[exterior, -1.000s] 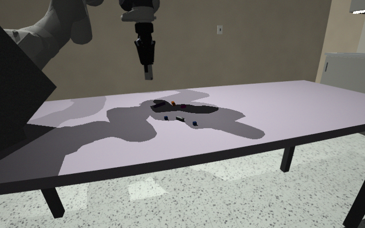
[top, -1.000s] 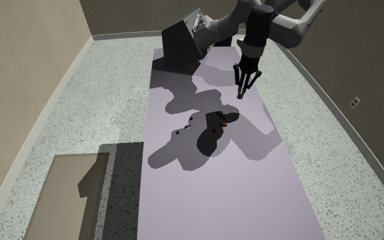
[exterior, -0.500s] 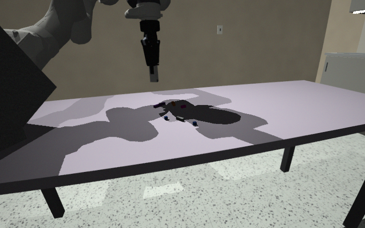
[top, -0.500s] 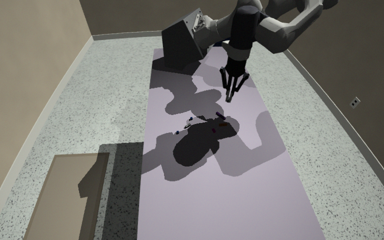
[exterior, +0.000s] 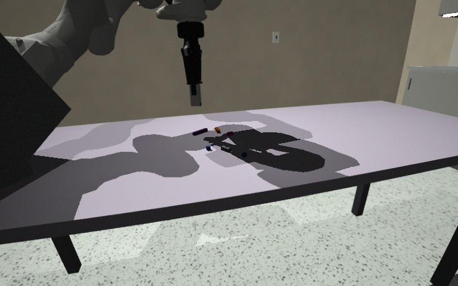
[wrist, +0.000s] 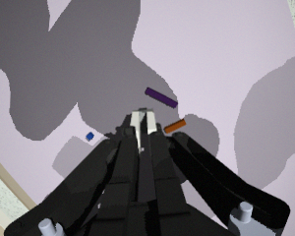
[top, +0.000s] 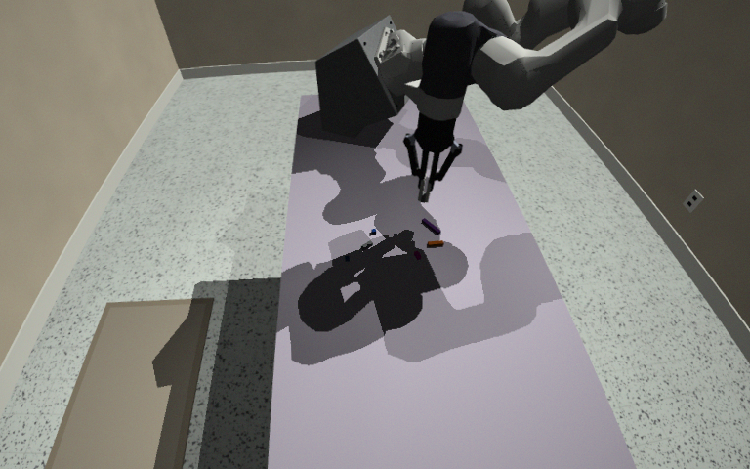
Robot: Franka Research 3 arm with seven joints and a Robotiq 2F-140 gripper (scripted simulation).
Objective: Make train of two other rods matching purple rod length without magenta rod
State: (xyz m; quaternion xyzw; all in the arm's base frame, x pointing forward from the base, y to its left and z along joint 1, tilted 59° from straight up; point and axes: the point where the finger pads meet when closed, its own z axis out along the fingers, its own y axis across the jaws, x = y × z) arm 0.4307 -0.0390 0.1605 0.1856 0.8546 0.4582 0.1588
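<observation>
Now: hand 30 mm to the right of the purple rod and 130 mm above it. The rest, counted from my hand: orange rod (60 mm ahead, 40 mm to the left, 130 mm below); then magenta rod (100 mm ahead, 130 mm below).
</observation>
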